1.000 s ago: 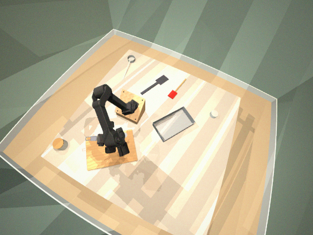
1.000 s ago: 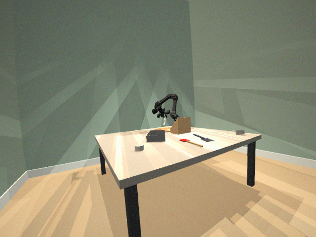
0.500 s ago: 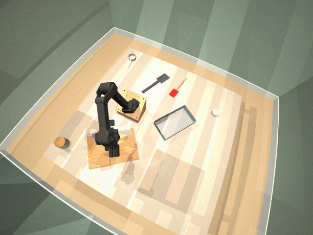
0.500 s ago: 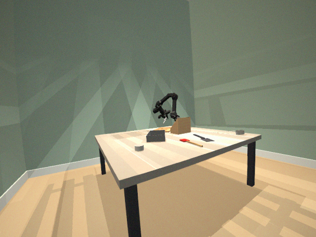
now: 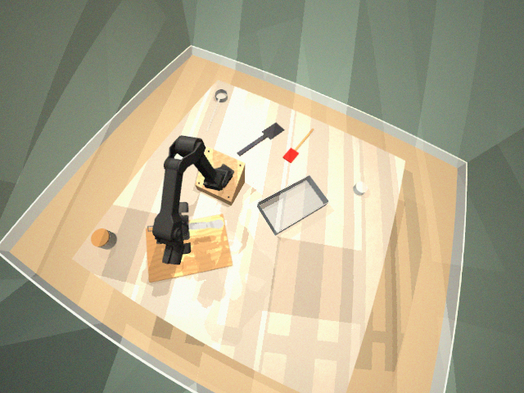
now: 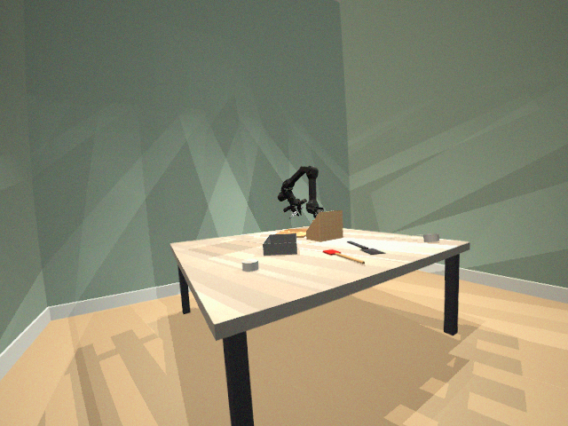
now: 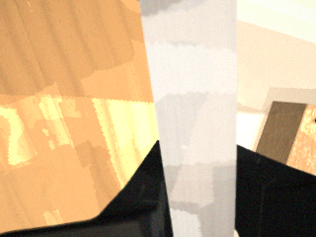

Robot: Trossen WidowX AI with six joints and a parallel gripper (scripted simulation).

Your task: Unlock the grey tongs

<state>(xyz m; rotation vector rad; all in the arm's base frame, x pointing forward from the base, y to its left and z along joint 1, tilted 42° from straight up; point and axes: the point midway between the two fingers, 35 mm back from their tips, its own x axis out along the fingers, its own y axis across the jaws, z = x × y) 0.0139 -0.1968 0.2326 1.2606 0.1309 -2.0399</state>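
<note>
My gripper tip is now 130 mm above the wooden board, 50 mm to the left of it and 30 mm short of it. The rest, counted from my gripper tip: black spatula 650 mm to the left, 140 mm below, 20 mm behind; then roasting tin 390 mm to the left, 320 mm ahead, 110 mm below; then cork cylinder 290 mm behind, 240 mm to the right, 110 mm below.
</note>
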